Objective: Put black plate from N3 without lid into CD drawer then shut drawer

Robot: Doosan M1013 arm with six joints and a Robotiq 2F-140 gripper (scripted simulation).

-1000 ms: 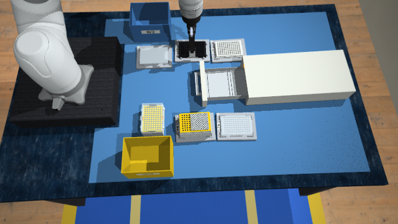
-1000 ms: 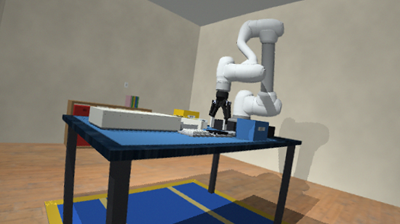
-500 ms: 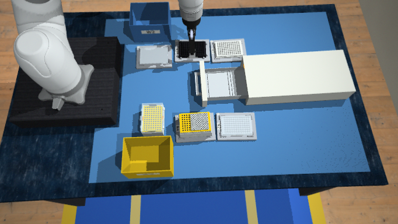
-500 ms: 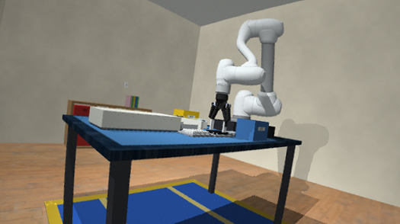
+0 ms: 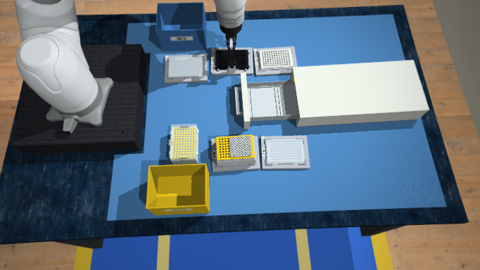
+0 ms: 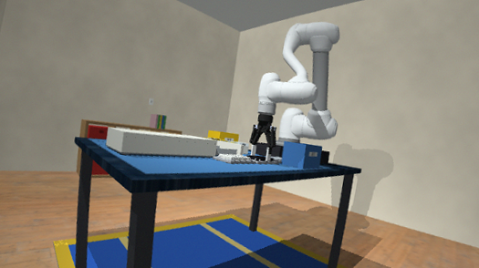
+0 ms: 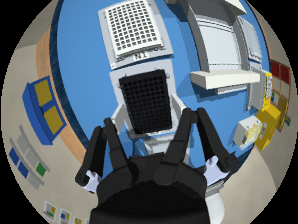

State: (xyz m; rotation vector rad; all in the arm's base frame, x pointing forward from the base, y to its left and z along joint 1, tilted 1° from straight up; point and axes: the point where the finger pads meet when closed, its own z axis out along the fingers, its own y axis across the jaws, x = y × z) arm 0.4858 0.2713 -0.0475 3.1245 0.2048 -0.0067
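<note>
The black plate lies 20 mm below my hand. Round my hand: grey work nest: 30 mm below; white plate: 170 mm ahead, 20 mm to the left, 20 mm below; blue bin: 210 mm behind, 100 mm to the left.
</note>
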